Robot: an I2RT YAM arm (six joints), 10 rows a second.
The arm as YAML. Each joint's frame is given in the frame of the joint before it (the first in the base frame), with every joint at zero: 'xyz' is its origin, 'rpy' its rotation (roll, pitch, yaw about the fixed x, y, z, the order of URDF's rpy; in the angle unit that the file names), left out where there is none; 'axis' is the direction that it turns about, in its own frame. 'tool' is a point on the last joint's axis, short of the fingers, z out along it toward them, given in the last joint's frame.
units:
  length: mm
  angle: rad
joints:
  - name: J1
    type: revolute
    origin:
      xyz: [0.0, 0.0, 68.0]
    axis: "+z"
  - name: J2
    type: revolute
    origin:
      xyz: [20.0, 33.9, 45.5]
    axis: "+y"
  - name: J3
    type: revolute
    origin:
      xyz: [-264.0, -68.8, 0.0]
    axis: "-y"
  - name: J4
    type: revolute
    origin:
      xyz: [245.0, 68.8, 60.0]
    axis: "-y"
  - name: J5
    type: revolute
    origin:
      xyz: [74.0, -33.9, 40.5]
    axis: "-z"
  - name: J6
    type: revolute
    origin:
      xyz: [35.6, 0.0, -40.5]
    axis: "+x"
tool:
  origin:
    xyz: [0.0, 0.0, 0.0]
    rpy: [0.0, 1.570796, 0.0]
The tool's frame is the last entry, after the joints.
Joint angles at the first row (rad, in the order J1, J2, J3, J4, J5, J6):
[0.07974, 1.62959, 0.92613, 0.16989, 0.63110, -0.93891]
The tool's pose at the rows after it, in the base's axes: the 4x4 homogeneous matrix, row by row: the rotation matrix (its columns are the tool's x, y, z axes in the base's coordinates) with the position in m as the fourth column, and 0 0 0 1 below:
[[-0.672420 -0.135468 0.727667 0.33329], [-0.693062 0.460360 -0.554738 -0.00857], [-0.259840 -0.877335 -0.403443 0.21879], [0 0 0 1]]
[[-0.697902 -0.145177 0.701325 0.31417], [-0.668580 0.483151 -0.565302 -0.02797], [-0.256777 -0.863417 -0.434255 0.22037], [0 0 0 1]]
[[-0.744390 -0.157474 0.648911 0.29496], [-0.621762 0.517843 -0.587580 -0.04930], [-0.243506 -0.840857 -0.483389 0.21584], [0 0 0 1]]
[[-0.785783 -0.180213 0.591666 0.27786], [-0.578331 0.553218 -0.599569 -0.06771], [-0.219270 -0.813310 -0.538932 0.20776], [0 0 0 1]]
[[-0.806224 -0.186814 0.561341 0.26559], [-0.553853 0.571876 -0.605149 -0.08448], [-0.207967 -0.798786 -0.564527 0.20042], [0 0 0 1]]
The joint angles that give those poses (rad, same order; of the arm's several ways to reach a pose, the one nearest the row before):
[0.03635, 1.55258, 0.87158, 0.16247, 0.61973, -0.96282]
[-0.02712, 1.47749, 0.82032, 0.11223, 0.57767, -0.96207]
[-0.10402, 1.42086, 0.77434, 0.04642, 0.54337, -0.94887]
[-0.17863, 1.38518, 0.73556, -0.01432, 0.50625, -0.94483]
[-0.25085, 1.36759, 0.69872, -0.01402, 0.46326, -0.96744]

